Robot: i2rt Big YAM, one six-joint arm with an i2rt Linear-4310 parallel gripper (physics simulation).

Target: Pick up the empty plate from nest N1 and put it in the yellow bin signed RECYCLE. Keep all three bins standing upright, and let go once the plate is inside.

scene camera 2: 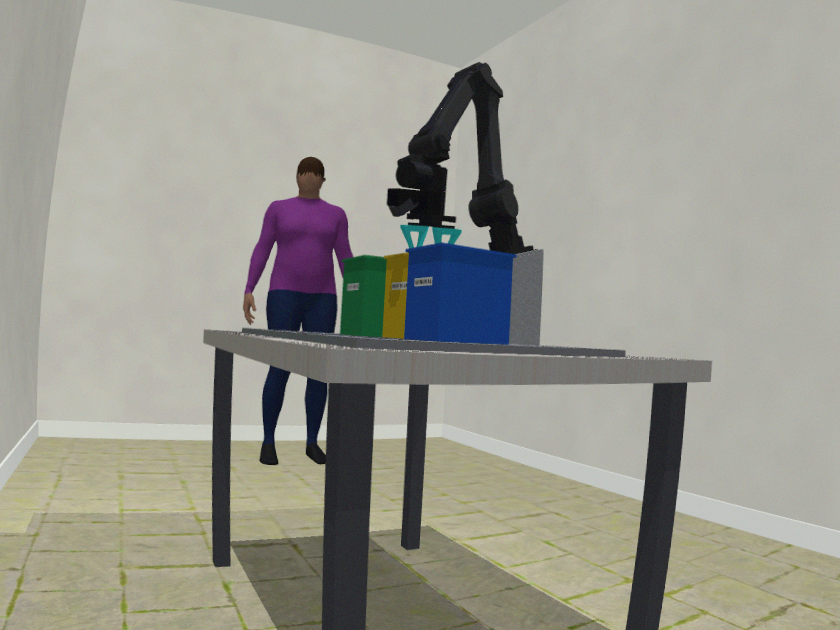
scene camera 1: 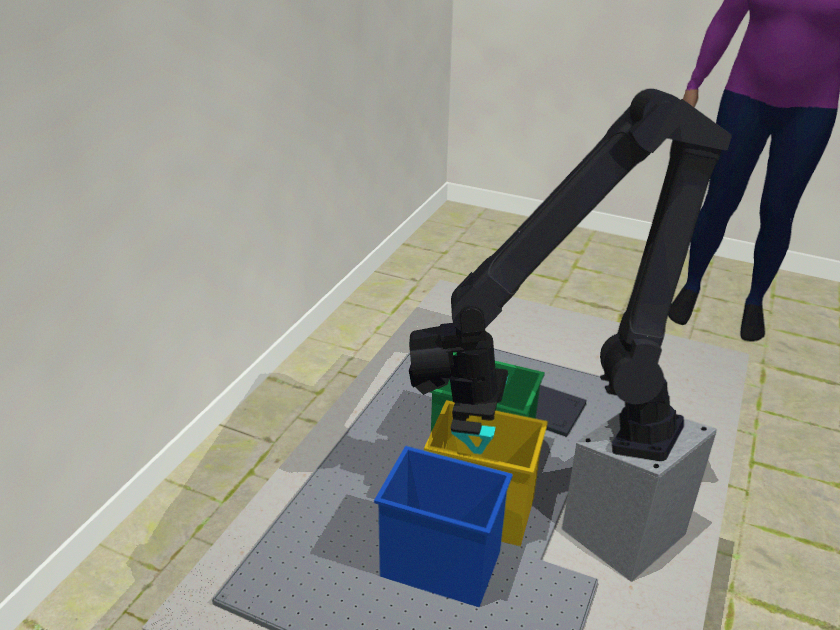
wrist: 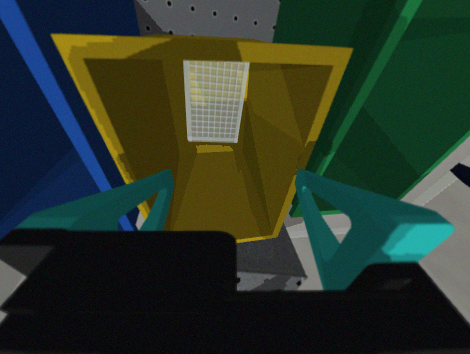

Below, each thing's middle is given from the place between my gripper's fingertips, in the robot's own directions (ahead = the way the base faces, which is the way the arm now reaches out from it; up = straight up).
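Yellow bin [scene camera 1: 515,448]: 90 mm below my hand, 10 mm behind it and 10 mm to the left of it. Distances from my hand to the others: green bin [scene camera 2: 363,294], 90 mm below, 50 mm ahead, 120 mm to the right; blue bin [scene camera 1: 441,519], 90 mm below, 10 mm behind, 150 mm to the left; plate [wrist: 214,90], 170 mm below.
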